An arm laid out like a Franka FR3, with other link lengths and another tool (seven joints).
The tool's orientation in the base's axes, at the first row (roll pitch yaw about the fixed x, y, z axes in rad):
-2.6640 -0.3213 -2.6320
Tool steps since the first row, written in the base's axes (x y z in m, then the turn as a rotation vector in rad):
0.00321 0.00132 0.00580 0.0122 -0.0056 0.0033
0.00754 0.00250 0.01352 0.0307 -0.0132 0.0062
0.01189 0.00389 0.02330 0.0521 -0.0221 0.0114
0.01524 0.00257 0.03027 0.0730 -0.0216 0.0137
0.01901 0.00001 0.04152 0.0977 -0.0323 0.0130
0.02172 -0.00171 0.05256 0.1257 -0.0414 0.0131
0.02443 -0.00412 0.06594 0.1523 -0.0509 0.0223
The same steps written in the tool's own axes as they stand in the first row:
-0.00144 -0.00340 -0.00566 -0.0065 -0.0122 0.0000
-0.00313 -0.00836 -0.01289 -0.0174 -0.0292 0.0012
-0.00429 -0.01408 -0.02197 -0.0293 -0.0497 0.0012
-0.00425 -0.01992 -0.02720 -0.0461 -0.0621 -0.0014
-0.00264 -0.02875 -0.03538 -0.0619 -0.0831 0.0044
-0.00060 -0.03629 -0.04382 -0.0808 -0.1053 0.0086
0.00250 -0.04534 -0.05385 -0.0955 -0.1309 0.0055

